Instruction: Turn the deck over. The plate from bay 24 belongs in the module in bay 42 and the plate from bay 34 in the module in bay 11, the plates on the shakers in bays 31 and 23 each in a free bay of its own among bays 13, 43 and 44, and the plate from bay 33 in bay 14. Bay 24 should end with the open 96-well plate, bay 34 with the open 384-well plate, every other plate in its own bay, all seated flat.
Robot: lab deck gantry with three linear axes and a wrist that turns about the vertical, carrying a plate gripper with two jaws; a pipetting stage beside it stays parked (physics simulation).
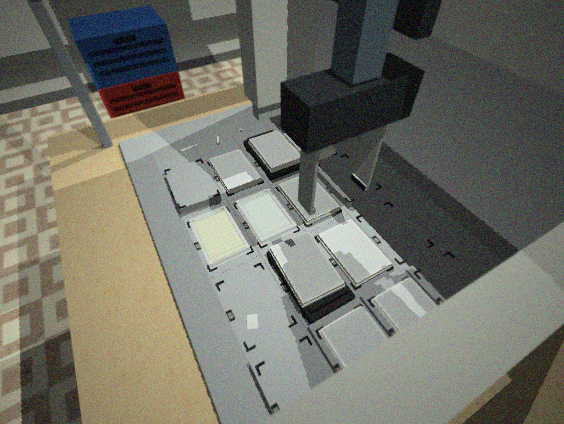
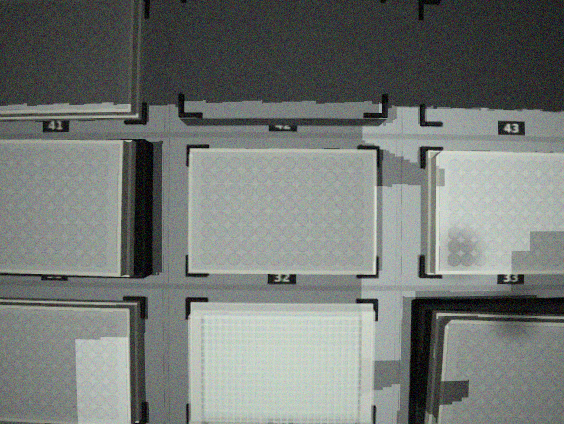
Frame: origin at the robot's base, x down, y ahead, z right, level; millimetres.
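Seen in the pictures: gripper, fingertip midpoint: (image 1: 333, 194); robot's base, origin of the base link: (image 1: 167, 177).
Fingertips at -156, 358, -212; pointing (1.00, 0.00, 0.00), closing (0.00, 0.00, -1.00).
Observation:
Offsets run from my fingertips to a thing's top centre, as dx, dy, dz. "spot": to the spot under its first point.
My gripper (image 1: 337, 199) is open and empty, its jaws high above the lidded plate @[+141, -130, -45] (image 1: 322, 192) (image 2: 282, 212) in bay 32. Lidded plates sit on the dark shakers in bay 31 @[spot: +119, -283, -44] (image 1: 274, 149) (image 2: 60, 205) and bay 23 @[spot: +119, +44, +63] (image 1: 310, 270) (image 2: 505, 370). The bay 33 plate @[+141, +34, -45] (image 1: 352, 250) (image 2: 490, 200), bay 34 plate @[+127, +198, -45] (image 1: 400, 300) and bay 24 plate @[+127, +198, +62] (image 1: 355, 335) are in place. The module in bay 42 @[+134, -130, -152] (image 1: 347, 175) (image 2: 280, 111) and module in bay 11 @[spot: +137, -280, +170] (image 1: 192, 185) carry no plate. A fine-gridded open plate @[+141, -130, +62] (image 1: 266, 215) (image 2: 282, 365) is in bay 22, a yellow open plate @[+141, -130, +169] (image 1: 220, 237) in bay 12.
A lidded plate @[+141, -294, +62] (image 1: 235, 170) (image 2: 60, 360) is in bay 21 and another plate @[+141, -294, -152] (image 2: 60, 55) in bay 41. Dark shadow covers the row 4 side. A pale beam (image 1: 475, 320) hides the deck's near edge. Blue and red boxes (image 1: 125, 50) stand behind.

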